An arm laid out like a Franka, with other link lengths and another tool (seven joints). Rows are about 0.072 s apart.
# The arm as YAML. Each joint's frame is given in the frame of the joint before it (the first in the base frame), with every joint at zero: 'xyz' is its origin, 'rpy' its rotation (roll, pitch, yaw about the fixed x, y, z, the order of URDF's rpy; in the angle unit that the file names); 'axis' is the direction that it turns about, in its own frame. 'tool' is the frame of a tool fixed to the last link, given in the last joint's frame.
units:
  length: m
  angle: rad
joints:
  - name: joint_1
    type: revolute
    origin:
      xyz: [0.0, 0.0, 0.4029]
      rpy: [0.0, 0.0, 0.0]
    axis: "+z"
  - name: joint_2
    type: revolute
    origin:
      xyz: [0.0, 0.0, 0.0]
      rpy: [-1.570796, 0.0, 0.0]
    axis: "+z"
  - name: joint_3
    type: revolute
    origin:
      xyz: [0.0, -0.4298, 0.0]
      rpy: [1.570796, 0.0, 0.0]
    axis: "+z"
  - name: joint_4
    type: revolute
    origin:
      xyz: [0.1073, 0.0, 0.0]
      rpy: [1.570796, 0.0, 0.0]
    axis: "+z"
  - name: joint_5
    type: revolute
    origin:
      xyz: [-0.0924, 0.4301, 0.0]
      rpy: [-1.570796, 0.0, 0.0]
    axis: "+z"
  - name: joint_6
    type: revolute
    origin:
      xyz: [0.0, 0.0, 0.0]
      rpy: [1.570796, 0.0, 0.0]
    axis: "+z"
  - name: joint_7
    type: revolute
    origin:
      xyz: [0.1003, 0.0, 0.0]
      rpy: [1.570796, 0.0, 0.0]
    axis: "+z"
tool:
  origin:
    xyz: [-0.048, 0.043, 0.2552]
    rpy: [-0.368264, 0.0, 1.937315]
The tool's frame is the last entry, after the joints.
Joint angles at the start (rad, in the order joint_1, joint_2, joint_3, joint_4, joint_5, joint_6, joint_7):
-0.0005, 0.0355, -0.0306, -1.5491, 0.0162, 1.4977, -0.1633
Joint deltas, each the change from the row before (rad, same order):
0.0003, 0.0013, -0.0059, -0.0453, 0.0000, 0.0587, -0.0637
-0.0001, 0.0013, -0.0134, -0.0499, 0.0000, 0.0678, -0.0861
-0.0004, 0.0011, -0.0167, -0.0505, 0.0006, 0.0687, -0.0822
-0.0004, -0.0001, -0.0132, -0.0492, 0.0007, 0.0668, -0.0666
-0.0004, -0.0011, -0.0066, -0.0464, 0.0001, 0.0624, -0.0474
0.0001, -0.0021, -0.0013, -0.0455, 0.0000, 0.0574, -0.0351
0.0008, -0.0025, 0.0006, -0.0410, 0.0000, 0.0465, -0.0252
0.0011, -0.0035, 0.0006, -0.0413, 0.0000, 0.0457, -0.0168
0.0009, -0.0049, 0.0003, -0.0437, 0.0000, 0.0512, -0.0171
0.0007, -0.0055, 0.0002, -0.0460, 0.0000, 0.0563, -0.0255
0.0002, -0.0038, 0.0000, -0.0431, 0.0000, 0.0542, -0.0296
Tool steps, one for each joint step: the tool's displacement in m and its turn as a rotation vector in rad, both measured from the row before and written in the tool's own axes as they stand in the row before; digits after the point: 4 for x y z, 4 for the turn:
0.0036, -0.0189, 0.0132, 0.0120, 0.0185, -0.0543
0.0096, -0.0212, 0.0142, 0.0167, 0.0240, -0.0677
0.0127, -0.0190, 0.0154, 0.0174, 0.0223, -0.0602
0.0108, -0.0153, 0.0156, 0.0179, 0.0193, -0.0483
0.0065, -0.0119, 0.0150, 0.0171, 0.0163, -0.0362
0.0024, -0.0094, 0.0153, 0.0138, 0.0141, -0.0301
0.0001, -0.0063, 0.0146, 0.0078, 0.0107, -0.0237
-0.0006, -0.0046, 0.0146, 0.0077, 0.0079, -0.0161
-0.0003, -0.0042, 0.0145, 0.0121, 0.0088, -0.0155
0.0000, -0.0042, 0.0146, 0.0153, 0.0127, -0.0227
0.0003, -0.0039, 0.0141, 0.0143, 0.0143, -0.0258

